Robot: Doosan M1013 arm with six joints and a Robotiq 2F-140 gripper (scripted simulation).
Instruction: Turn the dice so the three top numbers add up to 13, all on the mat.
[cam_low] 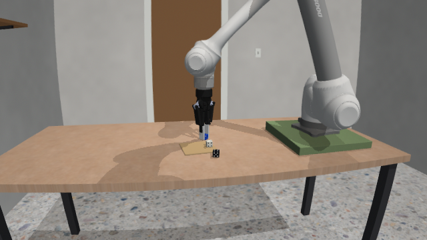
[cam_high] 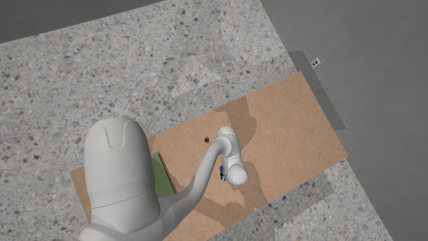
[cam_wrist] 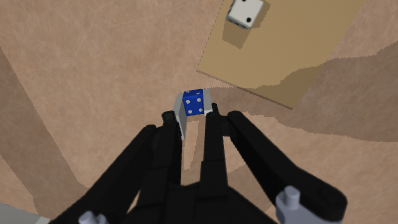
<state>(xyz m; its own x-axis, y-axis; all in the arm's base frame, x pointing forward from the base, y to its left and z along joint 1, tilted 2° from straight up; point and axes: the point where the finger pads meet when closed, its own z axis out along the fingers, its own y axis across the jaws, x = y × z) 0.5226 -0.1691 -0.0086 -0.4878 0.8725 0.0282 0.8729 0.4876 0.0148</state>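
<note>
Right now my hand is 20 mm above the blue die. The rest, counted from my hand: white die: 10 mm ahead, 110 mm to the left, 20 mm below; then tan mat: 60 mm ahead, 110 mm to the left, 30 mm below; then black die: 20 mm ahead, 220 mm to the left, 20 mm below.
</note>
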